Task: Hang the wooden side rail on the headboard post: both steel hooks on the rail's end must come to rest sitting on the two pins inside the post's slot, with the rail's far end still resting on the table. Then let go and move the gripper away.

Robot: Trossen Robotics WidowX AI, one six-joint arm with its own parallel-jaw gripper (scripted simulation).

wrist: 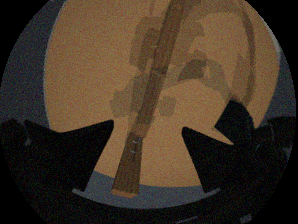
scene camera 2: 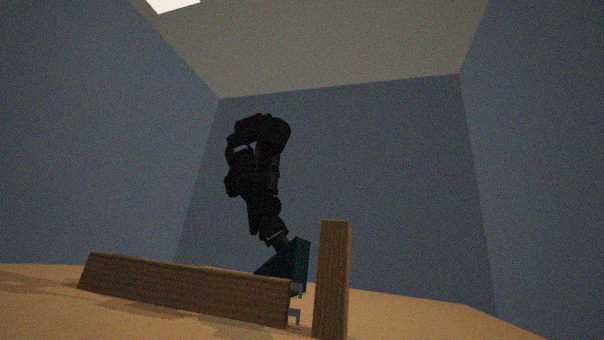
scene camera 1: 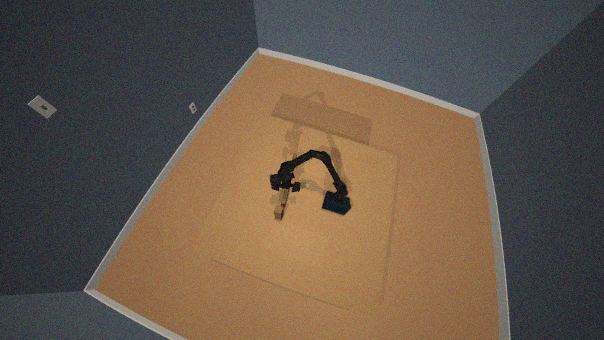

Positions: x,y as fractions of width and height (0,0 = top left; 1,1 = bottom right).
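Observation:
My gripper (scene camera 2: 0.43,0.70), (wrist: 0.50,0.57): open, holding nothing. Wooden side rail (scene camera 2: 0.44,0.88). Headboard post (wrist: 0.42,0.82).

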